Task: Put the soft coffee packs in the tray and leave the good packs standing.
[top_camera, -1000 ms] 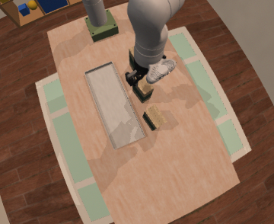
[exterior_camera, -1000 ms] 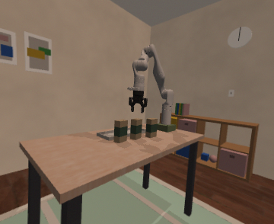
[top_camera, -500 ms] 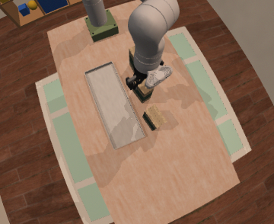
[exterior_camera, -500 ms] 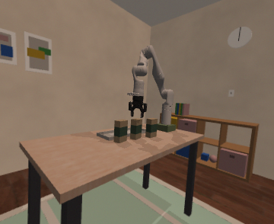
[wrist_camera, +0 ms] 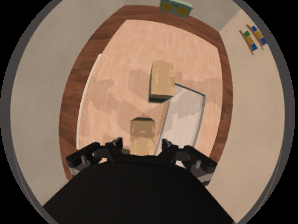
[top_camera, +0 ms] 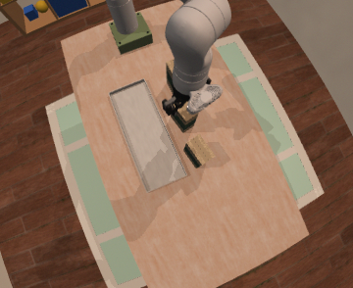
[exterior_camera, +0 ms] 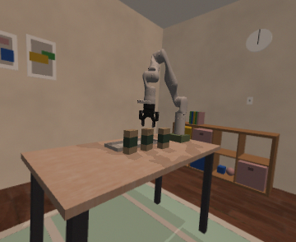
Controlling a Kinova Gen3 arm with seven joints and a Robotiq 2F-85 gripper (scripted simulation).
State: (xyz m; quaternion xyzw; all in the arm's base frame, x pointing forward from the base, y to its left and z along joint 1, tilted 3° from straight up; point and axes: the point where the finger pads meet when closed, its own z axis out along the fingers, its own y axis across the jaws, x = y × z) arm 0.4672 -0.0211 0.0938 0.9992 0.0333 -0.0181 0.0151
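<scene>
The long grey tray lies 3 cm behind my hand, 14 cm to the right of it and 15 cm below it.
</scene>
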